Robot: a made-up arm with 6 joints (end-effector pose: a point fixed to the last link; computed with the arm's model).
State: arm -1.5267 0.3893 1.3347 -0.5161 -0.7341 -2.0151
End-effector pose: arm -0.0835 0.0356 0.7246 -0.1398 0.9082 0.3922 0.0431
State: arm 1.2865 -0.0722 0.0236 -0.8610 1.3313 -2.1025
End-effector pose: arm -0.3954 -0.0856 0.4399 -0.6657 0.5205 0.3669 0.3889
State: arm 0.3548 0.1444 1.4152 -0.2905 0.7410 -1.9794
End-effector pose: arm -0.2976 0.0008 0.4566 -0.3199 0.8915 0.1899 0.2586
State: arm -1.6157 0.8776 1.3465 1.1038 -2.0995 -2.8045
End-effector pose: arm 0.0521 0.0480 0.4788 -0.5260 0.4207 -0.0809 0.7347
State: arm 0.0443 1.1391 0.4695 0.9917 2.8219 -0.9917
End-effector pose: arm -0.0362 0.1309 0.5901 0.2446 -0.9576 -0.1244 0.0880
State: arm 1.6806 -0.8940 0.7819 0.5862 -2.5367 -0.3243
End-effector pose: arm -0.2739 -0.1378 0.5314 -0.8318 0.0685 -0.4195 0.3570
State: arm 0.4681 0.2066 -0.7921 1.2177 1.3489 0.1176
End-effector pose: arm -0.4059 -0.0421 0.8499 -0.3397 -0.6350 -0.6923 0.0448
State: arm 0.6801 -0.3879 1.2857 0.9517 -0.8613 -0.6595
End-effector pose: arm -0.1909 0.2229 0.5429 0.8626 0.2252 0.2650 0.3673
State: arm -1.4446 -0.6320 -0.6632 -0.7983 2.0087 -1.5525
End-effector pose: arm 0.3295 -0.4760 0.5099 -0.2493 -0.3593 -0.8735 0.2138
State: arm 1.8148 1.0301 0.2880 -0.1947 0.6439 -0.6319
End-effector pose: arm 0.0715 0.3301 0.2494 0.3826 0.1814 -0.0460 0.9048
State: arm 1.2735 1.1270 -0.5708 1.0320 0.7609 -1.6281
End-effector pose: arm -0.2234 0.4651 0.4330 -0.0152 -0.1214 0.7475 0.6528
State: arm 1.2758 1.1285 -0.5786 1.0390 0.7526 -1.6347
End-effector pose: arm -0.2263 0.4658 0.4345 -0.0145 -0.1307 0.7504 0.6477
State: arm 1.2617 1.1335 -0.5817 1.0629 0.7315 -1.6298
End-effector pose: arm -0.2287 0.4691 0.4426 0.0039 -0.1376 0.7557 0.6404
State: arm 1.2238 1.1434 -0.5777 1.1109 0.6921 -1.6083
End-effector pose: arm -0.2301 0.4753 0.4603 0.0476 -0.1406 0.7630 0.6291
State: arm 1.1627 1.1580 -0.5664 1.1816 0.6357 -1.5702
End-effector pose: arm -0.2288 0.4834 0.4876 0.1153 -0.1392 0.7695 0.6125
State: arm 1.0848 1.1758 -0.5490 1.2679 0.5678 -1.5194
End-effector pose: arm -0.2232 0.4912 0.5213 0.1991 -0.1343 0.7712 0.5896
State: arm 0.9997 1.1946 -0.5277 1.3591 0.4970 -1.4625
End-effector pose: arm -0.2127 0.4970 0.5565 0.2870 -0.1274 0.7657 0.5614
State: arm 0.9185 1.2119 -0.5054 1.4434 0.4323 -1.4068
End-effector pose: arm -0.1986 0.4999 0.5878 0.3668 -0.1202 0.7539 0.5316
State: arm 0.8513 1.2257 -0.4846 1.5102 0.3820 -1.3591
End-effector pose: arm -0.1838 0.5007 0.6112 0.4290 -0.1132 0.7397 0.5059
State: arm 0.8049 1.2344 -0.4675 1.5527 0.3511 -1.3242
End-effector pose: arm -0.1718 0.5008 0.6251 0.4692 -0.1064 0.7275 0.4891
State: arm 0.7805 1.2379 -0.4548 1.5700 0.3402 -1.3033
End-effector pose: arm -0.1641 0.5013 0.6301 0.4883 -0.0989 0.7199 0.4833
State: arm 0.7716 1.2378 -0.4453 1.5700 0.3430 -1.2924
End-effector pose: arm -0.1600 0.5021 0.6294 0.4933 -0.0909 0.7161 0.4854
